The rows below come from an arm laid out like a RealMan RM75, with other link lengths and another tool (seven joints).
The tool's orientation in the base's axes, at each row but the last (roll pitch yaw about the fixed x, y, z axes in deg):
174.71, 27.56, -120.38
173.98, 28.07, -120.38
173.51, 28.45, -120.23
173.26, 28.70, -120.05
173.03, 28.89, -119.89
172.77, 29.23, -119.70
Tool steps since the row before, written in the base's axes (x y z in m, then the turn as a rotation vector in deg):
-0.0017, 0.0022, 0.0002, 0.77, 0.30, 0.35
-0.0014, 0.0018, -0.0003, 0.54, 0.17, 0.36
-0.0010, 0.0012, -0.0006, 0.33, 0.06, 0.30
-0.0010, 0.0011, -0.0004, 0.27, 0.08, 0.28
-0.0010, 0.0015, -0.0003, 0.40, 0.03, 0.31
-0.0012, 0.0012, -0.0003, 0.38, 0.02, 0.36
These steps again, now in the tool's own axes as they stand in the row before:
-0.0010, 0.0025, 0.0005, -0.74, -0.51, -0.06
-0.0006, 0.0020, 0.0009, -0.54, -0.37, -0.16
-0.0002, 0.0014, 0.0009, -0.33, -0.24, -0.19
-0.0002, 0.0013, 0.0007, -0.31, -0.18, -0.17
-0.0006, 0.0015, 0.0008, -0.35, -0.31, -0.20
-0.0002, 0.0016, 0.0007, -0.36, -0.29, -0.25

